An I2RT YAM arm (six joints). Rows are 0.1 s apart.
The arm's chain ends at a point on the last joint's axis. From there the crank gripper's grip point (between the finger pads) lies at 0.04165 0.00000 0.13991 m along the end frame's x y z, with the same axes.
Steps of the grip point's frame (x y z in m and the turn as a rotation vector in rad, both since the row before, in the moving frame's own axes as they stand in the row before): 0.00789, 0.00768, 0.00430, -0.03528, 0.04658, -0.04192; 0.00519, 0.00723, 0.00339, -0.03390, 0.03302, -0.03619; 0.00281, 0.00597, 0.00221, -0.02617, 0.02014, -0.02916; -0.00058, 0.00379, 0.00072, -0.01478, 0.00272, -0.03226
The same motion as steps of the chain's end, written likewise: 0.00136, 0.00466, 0.00645, -0.03528, 0.04658, -0.04192; 0.00054, 0.00410, 0.00490, -0.03390, 0.03302, -0.03619; -0.00003, 0.00358, 0.00311, -0.02617, 0.02014, -0.02916; -0.00097, 0.00307, 0.00084, -0.01478, 0.00272, -0.03226
